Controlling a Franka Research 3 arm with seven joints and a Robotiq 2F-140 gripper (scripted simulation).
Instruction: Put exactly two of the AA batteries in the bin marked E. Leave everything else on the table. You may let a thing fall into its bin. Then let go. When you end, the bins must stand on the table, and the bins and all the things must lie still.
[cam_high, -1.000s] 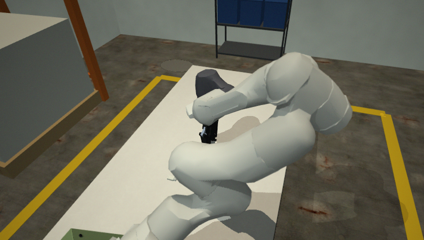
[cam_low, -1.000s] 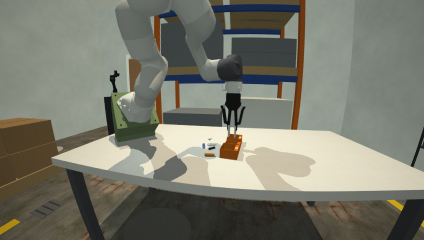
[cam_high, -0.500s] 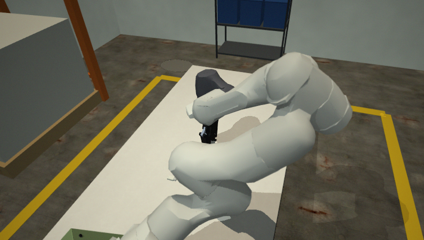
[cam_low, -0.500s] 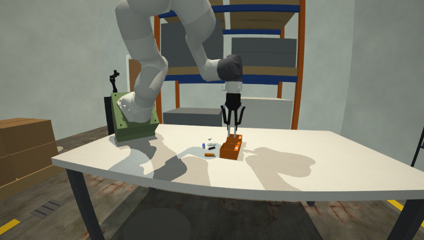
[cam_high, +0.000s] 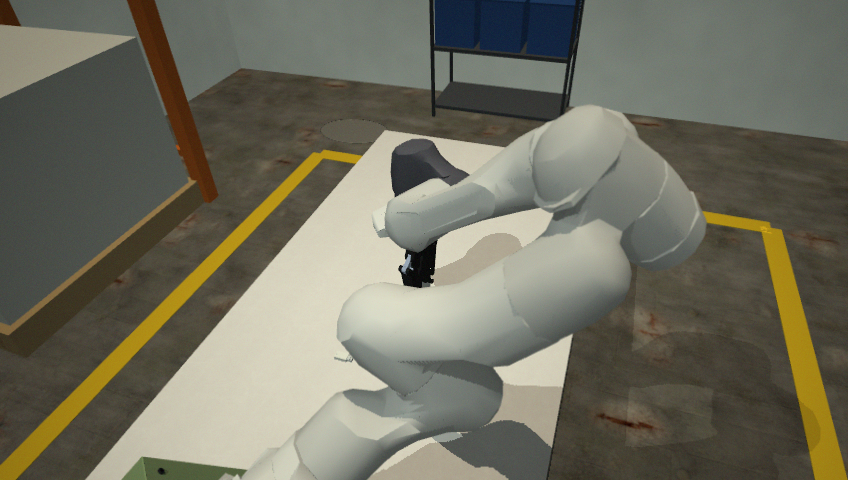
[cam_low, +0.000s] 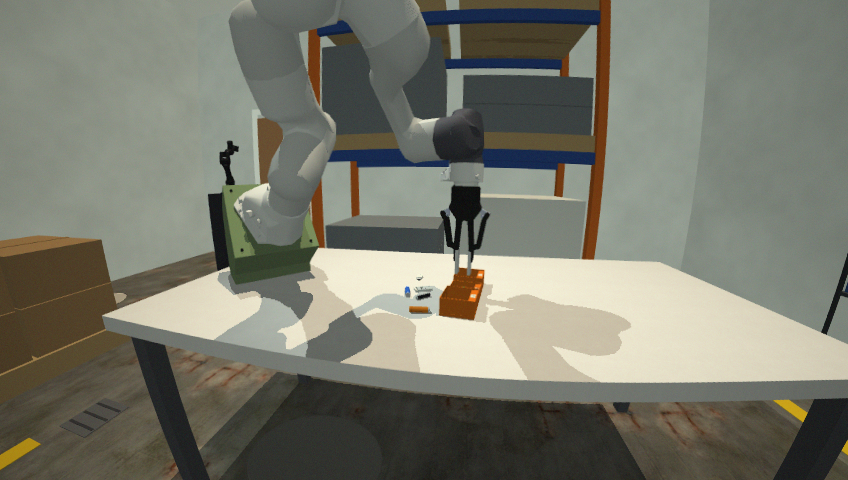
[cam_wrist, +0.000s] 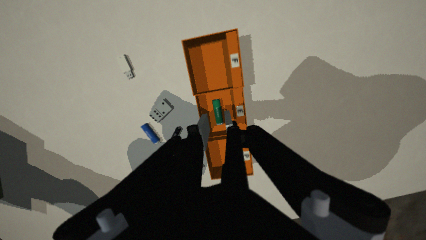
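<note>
The orange AA battery lies 110 mm behind my hand, 100 mm to the right of it and 90 mm below it. The rest, counted from my hand: orange bin row 80 mm below, 10 mm ahead; black stick 110 mm behind, 100 mm below, 20 mm to the right; green AA battery 90 mm below.
</note>
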